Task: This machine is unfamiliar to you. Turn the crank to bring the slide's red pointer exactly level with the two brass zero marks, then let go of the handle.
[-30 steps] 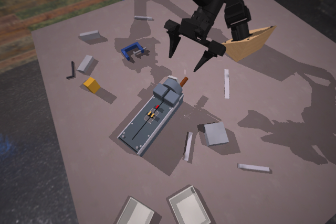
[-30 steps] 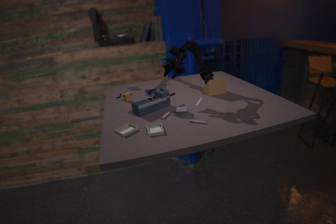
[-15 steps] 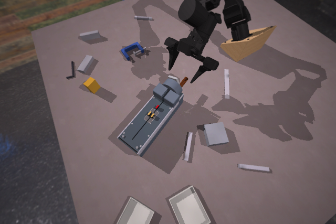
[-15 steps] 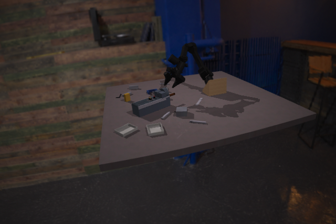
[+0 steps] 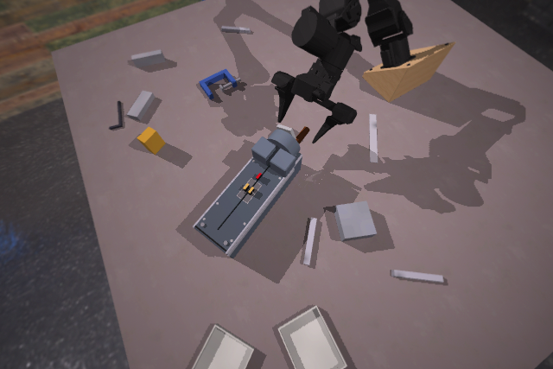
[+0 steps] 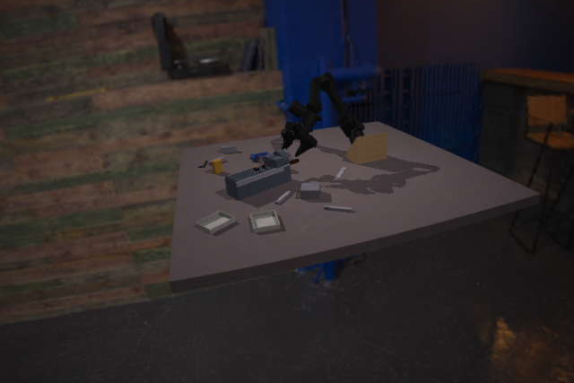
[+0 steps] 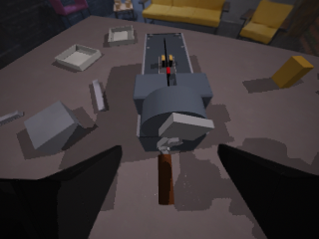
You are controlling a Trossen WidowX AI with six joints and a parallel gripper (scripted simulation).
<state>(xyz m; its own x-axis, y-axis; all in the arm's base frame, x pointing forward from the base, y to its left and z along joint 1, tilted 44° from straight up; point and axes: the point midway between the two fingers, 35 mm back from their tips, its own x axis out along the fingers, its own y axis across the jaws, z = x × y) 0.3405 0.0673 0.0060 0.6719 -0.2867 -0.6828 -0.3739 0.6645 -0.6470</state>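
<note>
My gripper tip is now 2 cm past the brown crank handle and 4 cm above it. Also, from my gripper tip: grey block: 2 cm behind, 22 cm to the left, 8 cm below; blue clamp: 6 cm ahead, 31 cm to the right, 9 cm below; red pointer: 12 cm ahead, 4 cm to the left, 2 cm below.
</note>
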